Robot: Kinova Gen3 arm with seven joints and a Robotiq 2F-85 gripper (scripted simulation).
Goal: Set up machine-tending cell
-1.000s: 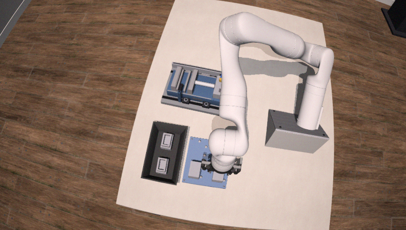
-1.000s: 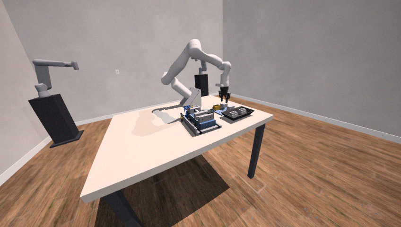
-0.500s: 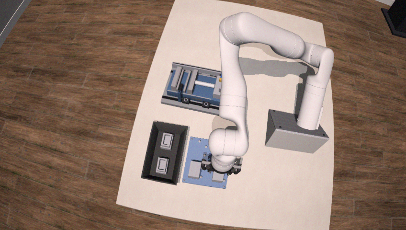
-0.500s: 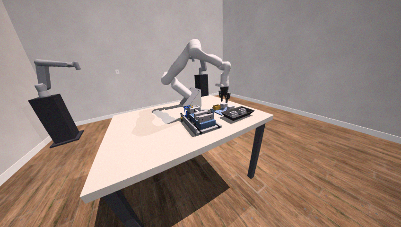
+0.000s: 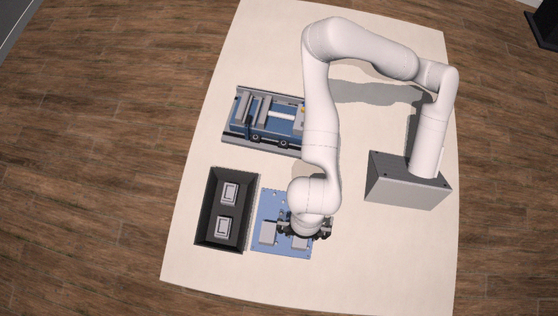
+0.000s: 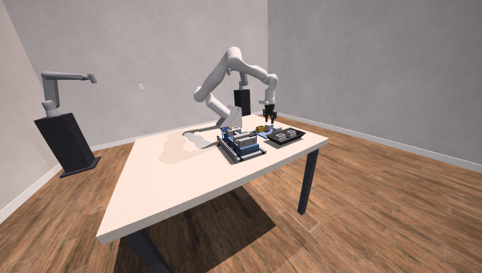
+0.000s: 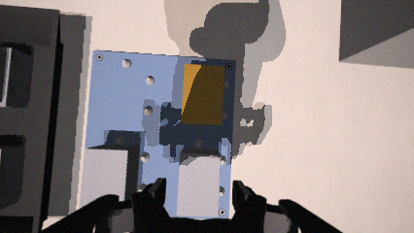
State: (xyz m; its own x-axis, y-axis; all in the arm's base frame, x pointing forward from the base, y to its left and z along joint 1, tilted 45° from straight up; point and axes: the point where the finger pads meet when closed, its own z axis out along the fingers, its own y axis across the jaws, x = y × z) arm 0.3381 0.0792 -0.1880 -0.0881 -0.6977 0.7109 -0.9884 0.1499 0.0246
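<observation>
The brass blank is 9 cm to the right of my hand, 4 cm below it and 1 cm behind it. From my hand the other things lie so: white rod (36 cm to the right, 7 cm ahead, 1 cm above); hose block (34 cm to the right, 1 cm above); blue vise (36 cm to the right, 9 cm ahead, 3 cm below).
</observation>
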